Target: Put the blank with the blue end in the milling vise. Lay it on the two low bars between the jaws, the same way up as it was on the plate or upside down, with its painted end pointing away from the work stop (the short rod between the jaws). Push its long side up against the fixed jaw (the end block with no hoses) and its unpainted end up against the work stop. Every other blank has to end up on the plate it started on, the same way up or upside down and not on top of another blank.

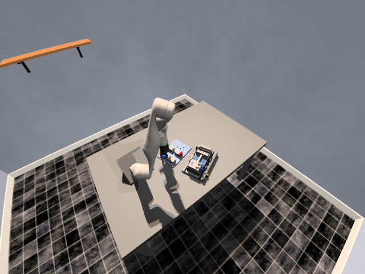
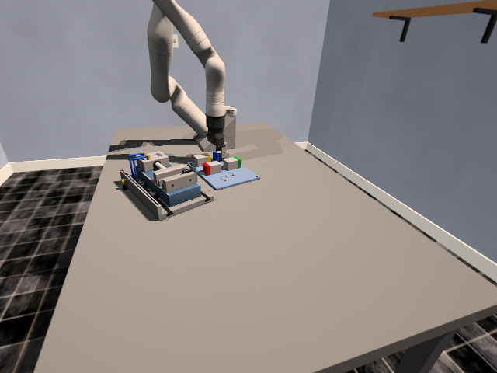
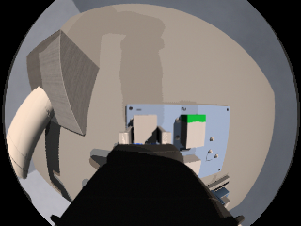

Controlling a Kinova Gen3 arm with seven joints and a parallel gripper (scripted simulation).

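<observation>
Right now my hand is 2 cm above the blue-ended blank. The rest, counted from my hand: yellow-ended blank 3 cm ahead, 8 cm to the right, 2 cm below; light blue plate 10 cm ahead, 1 cm to the right, 4 cm below; green-ended blank 8 cm ahead, 3 cm to the left, 2 cm below.
</observation>
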